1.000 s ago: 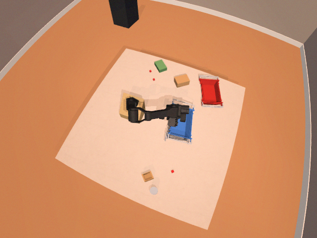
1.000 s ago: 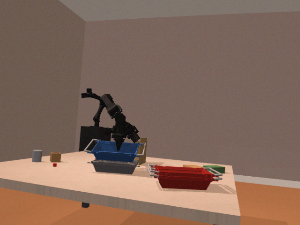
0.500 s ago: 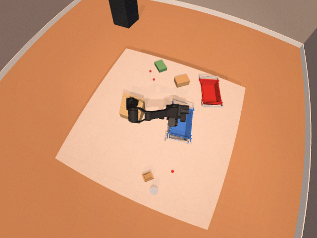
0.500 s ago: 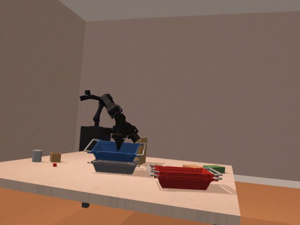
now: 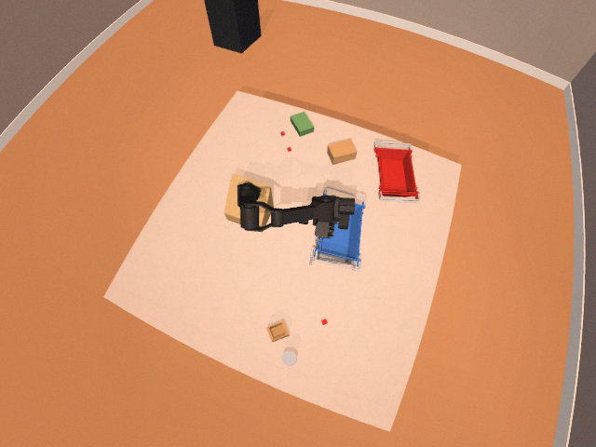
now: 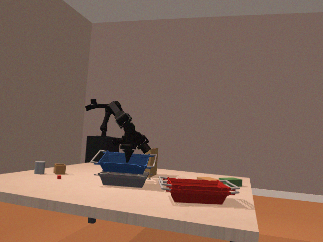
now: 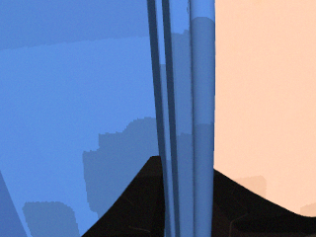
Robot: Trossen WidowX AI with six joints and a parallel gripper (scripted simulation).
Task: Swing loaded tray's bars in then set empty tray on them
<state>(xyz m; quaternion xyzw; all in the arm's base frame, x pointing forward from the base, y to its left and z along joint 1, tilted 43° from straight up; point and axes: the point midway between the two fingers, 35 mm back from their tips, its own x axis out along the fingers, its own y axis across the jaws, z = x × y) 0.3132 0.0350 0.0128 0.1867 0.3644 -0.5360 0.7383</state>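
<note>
Now: gripper tip 70 mm short of the blue tray, 20 mm to the right of it and 10 mm below it. The rest, counted from my gripper tip: orange block: 430 mm to the left, 110 mm behind, 80 mm below; then brown box: 430 mm to the right, 90 mm below, 40 mm ahead; then red cube: 310 mm to the right, 170 mm ahead, 100 mm below.
</note>
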